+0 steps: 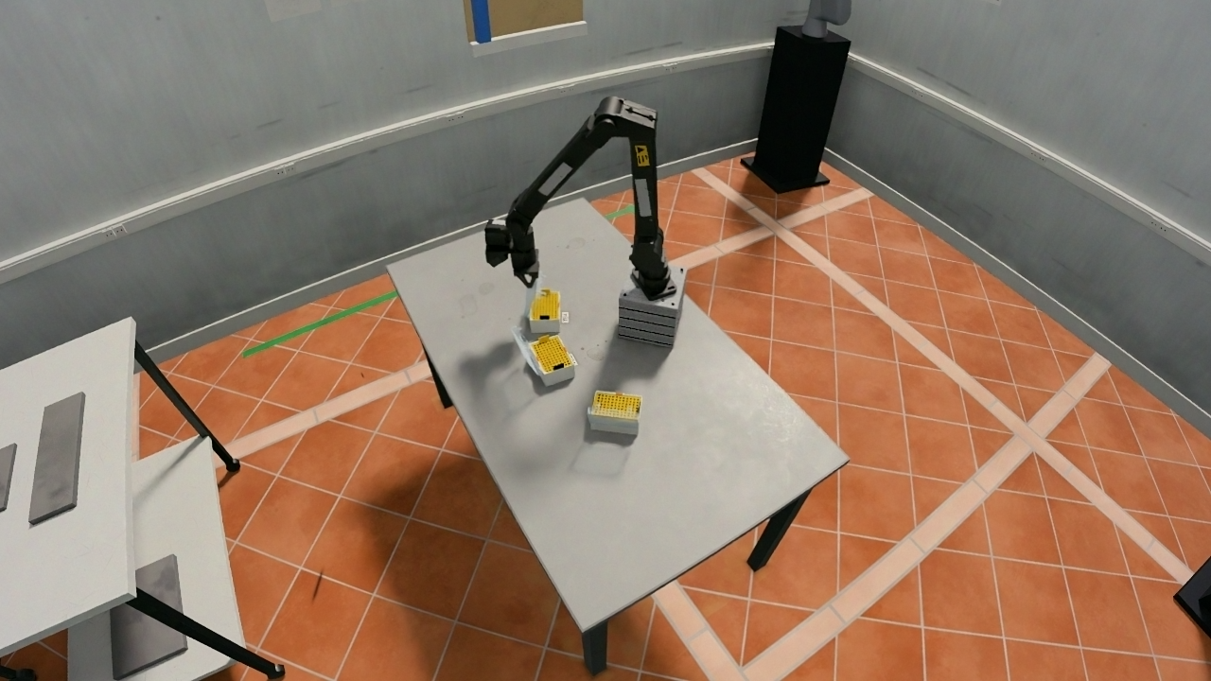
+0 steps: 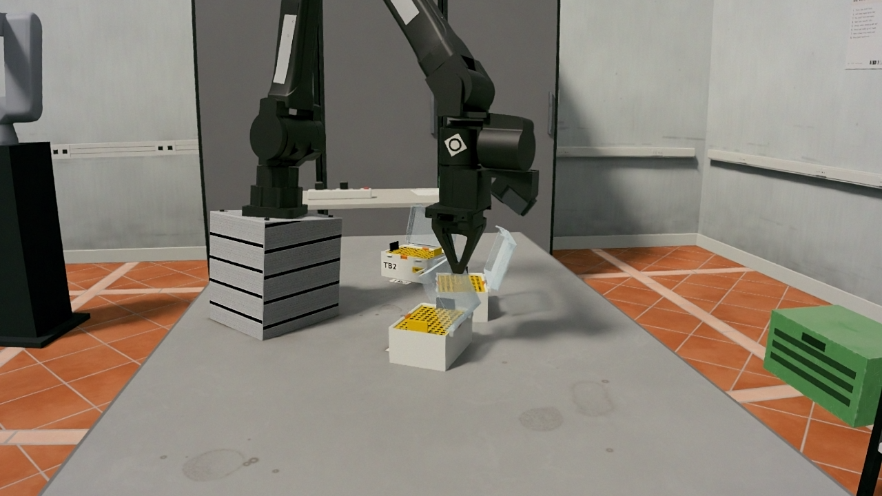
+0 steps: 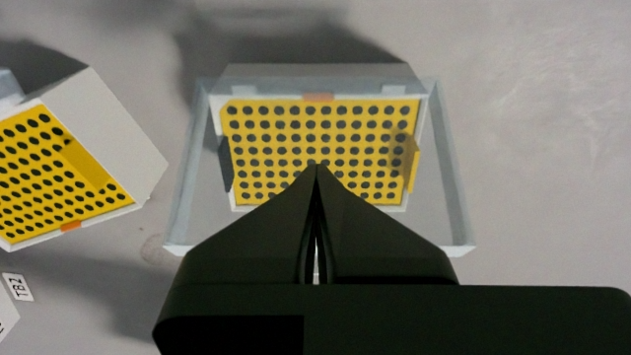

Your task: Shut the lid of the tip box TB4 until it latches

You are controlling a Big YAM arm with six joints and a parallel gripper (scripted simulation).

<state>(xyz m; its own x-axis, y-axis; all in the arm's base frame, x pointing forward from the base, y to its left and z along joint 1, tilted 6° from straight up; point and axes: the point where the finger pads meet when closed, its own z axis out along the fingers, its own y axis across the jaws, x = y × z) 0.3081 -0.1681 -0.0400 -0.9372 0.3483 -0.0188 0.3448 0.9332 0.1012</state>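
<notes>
The box is 4 cm behind my hand, 1 cm to the left of it and 7 cm below it. Round my hand: lid: 7 cm ahead, 20 cm to the left, 4 cm below; bench tag reading tb4: 9 cm behind, 3 cm to the left, 13 cm below.
</notes>
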